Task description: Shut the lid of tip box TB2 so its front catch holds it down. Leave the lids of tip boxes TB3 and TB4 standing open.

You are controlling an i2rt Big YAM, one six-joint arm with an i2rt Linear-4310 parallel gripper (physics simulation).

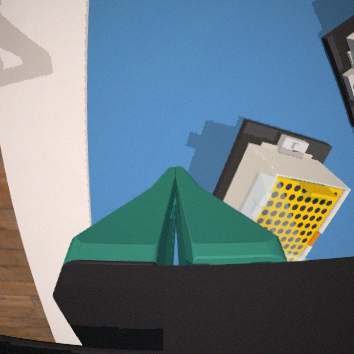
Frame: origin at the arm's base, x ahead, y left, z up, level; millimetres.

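Where they show: gripper, between the fingertips: [175, 177].
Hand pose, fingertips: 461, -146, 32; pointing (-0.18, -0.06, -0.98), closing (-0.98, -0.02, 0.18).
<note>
Each offset is from my fingertips to the top centre of the thing, as dx, dy, dz. "pt": to the spot under its first point. Level surfaces: height alone.
A tip box @[-120, +104, -39] [235, 176] with a pale body stands on a dark base at the right, turned at an angle. Its yellow perforated top @[pt -119, +71, -48] [300, 207] shows, with a light grey catch part @[pt -125, +32, -87] [294, 145] at its upper end. A clear panel @[-44, +83, +49] [256, 197], seemingly its lid, runs along the left side of the yellow top; its exact tilt is unclear. No label is readable, so I cannot tell which box this is. My green gripper [175, 177] is shut and empty, its tips left of the box. The right finger and the gripper body hide the box's lower part.
Part of another dark-based holder @[pt -162, -47, -97] [340, 57] with grey pieces shows at the upper right edge. The boxes are on a blue surface @[dz -105] [150, 75]. A white border [45, 150] runs down the left, with wooden flooring [17, 270] beyond it.
</note>
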